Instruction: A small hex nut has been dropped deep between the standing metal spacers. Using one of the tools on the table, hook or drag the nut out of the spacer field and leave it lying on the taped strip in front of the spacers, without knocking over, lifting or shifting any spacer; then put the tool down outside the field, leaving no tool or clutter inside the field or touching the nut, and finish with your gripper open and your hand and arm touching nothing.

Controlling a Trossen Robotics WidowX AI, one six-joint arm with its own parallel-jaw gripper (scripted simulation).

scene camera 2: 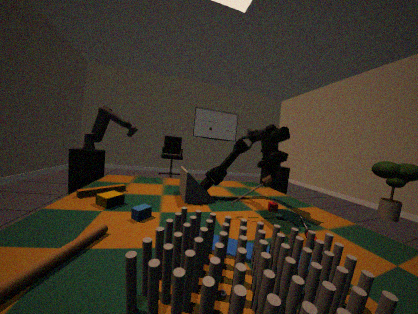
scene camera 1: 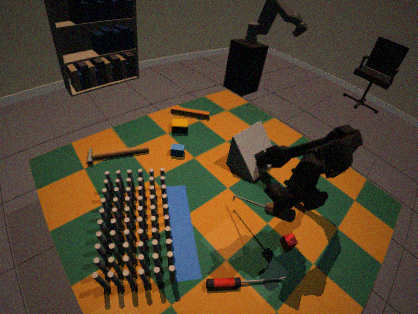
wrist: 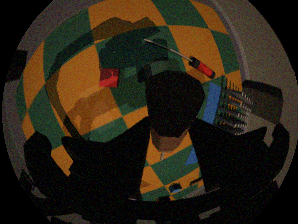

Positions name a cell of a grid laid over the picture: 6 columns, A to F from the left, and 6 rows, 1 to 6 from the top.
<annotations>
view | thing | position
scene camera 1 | my gripper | D5
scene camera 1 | blue taped strip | C5
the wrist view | my gripper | D4
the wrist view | thin hook tool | D3
</annotations>
